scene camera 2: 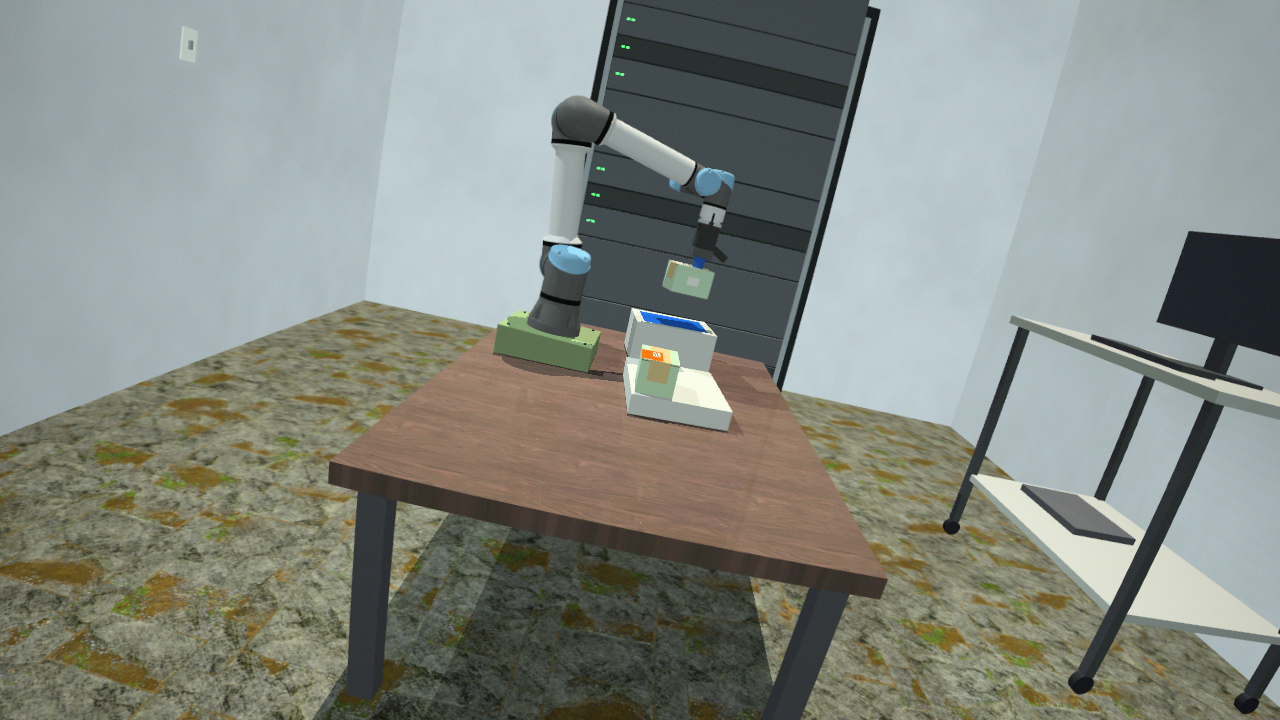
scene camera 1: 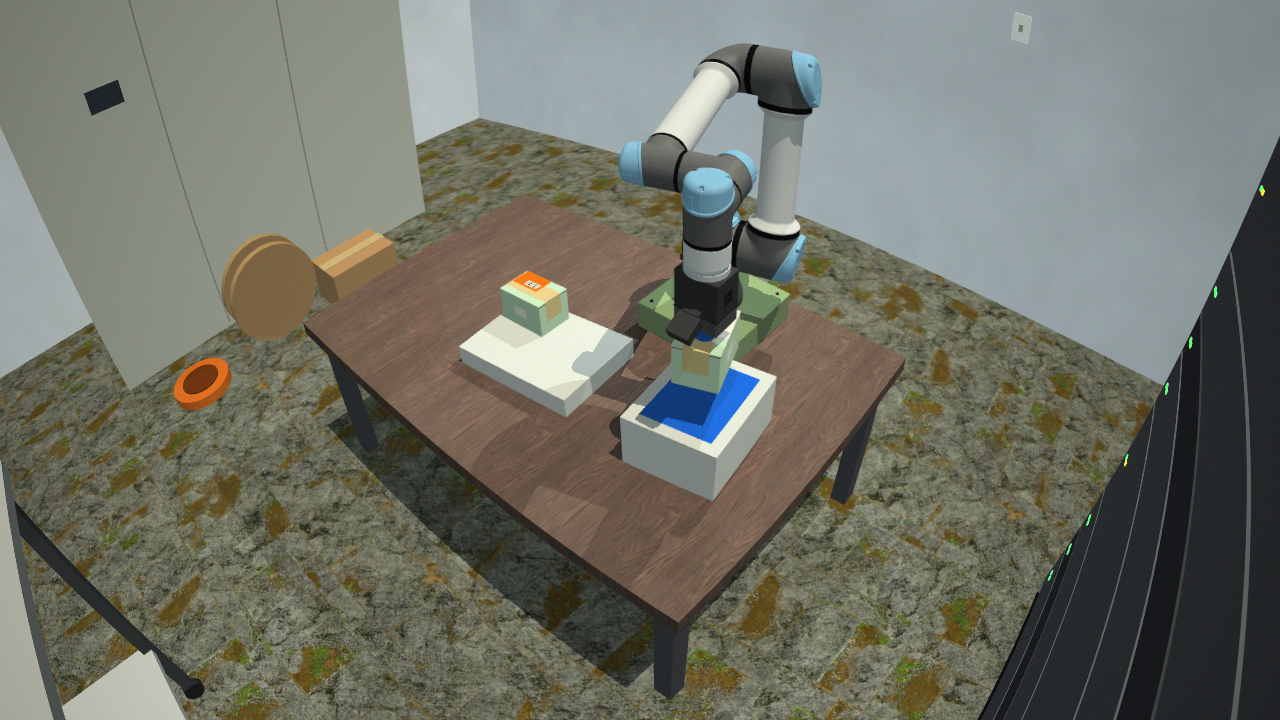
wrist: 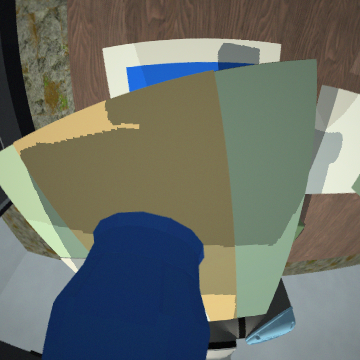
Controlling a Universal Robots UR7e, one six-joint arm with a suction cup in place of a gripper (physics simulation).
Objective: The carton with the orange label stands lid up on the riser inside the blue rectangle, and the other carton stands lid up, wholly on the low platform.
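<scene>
My gripper (scene camera 1: pixel 705 337) (scene camera 2: pixel 698 263) (wrist: pixel 145 225), a blue suction cup, is on the top of the plain pale green carton (scene camera 1: pixel 696 367) (scene camera 2: pixel 689 281) (wrist: pixel 270 150) and holds it in the air, roughly level, above the riser (scene camera 1: pixel 666 452) (scene camera 2: pixel 671 342) (wrist: pixel 117 55). A gap shows under it in scene camera 2. The blue rectangle (scene camera 1: pixel 735 401) (scene camera 2: pixel 682 323) (wrist: pixel 150 75) on the riser's top is partly shaded and partly hidden by the carton. The carton with the orange label (scene camera 1: pixel 534 306) (scene camera 2: pixel 657 377) stands label up at one end of the low platform (scene camera 1: pixel 537 360) (scene camera 2: pixel 680 413) (wrist: pixel 340 175).
The riser and low platform stand side by side on the wooden table (scene camera 1: pixel 429 358) (scene camera 2: pixel 572 465). The arm's green base (scene camera 1: pixel 760 313) (scene camera 2: pixel 546 347) stands behind them. A wheeled cart (scene camera 2: pixel 1118 365) with a monitor (scene camera 2: pixel 1230 286) and a dark rack (scene camera 2: pixel 716 107) stand off the table.
</scene>
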